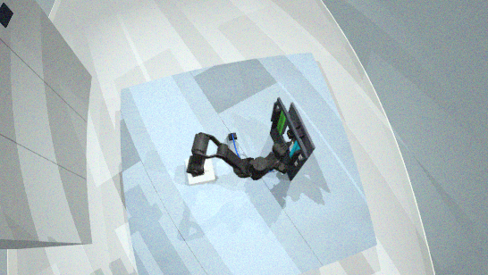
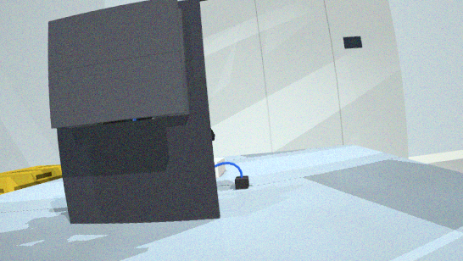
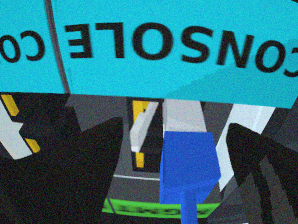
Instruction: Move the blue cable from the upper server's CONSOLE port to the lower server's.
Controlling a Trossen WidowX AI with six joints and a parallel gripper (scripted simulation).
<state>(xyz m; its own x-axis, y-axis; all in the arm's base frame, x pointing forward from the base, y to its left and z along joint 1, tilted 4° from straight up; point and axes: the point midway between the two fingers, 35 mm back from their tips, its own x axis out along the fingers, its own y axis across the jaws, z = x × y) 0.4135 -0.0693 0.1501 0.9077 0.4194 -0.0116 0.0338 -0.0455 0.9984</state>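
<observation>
Right now my gripper tip is 1 cm below the blue plug. Also, from my gripper tip: dark block (22 cm behind, 19 cm to the left, 21 cm below).
</observation>
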